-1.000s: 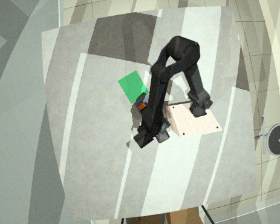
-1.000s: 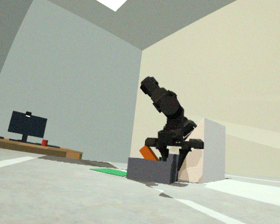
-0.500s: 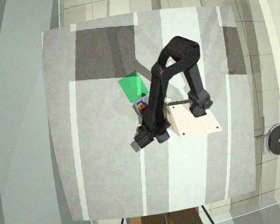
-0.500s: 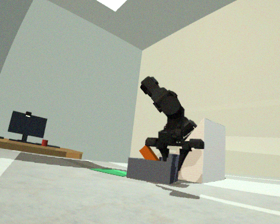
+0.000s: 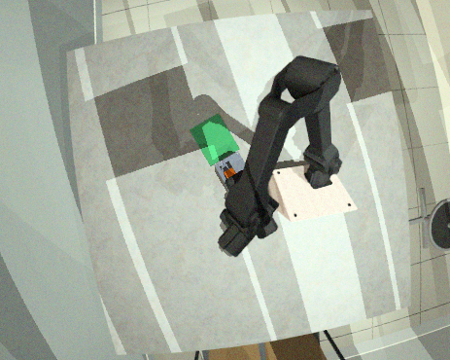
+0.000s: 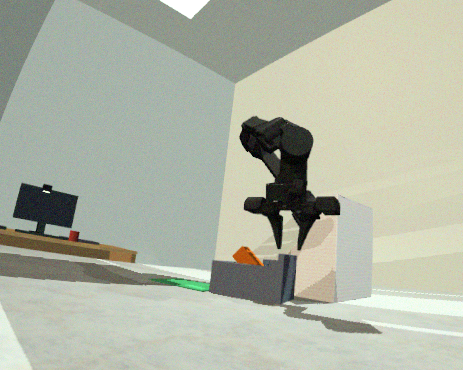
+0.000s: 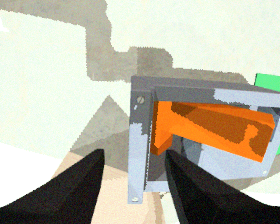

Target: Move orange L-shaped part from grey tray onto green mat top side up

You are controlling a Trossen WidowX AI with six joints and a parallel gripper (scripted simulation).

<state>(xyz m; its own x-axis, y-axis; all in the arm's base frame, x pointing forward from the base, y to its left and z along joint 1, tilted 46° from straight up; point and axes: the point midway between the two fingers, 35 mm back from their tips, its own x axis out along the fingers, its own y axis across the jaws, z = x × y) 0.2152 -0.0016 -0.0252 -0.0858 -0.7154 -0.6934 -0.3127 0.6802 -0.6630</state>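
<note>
Now: gripper tip 1 cm short of the orange L-shaped part, 5 cm to the left of it and 6 cm above it.
</note>
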